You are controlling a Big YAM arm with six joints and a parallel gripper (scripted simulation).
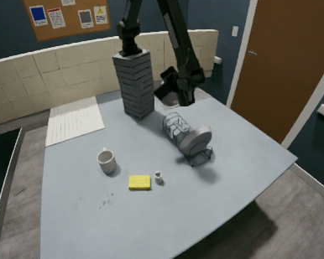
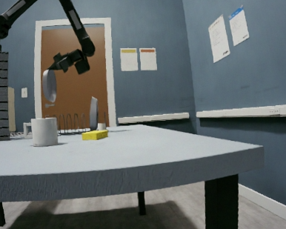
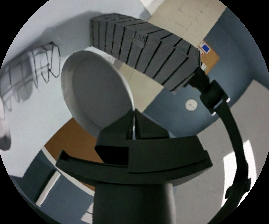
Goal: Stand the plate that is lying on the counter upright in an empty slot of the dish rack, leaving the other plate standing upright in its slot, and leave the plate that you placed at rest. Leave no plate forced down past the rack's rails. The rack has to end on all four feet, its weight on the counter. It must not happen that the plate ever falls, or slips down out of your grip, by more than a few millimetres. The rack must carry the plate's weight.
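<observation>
My gripper is now 1 cm past the white plate, 5 cm to the right of it and 8 cm above it. The rest, counted from my hand: white draining mat 47 cm behind, 53 cm to the right, 35 cm below; then white mug 9 cm ahead, 39 cm to the right, 32 cm below; then small white cup 27 cm ahead, 21 cm to the right, 34 cm below.
</observation>
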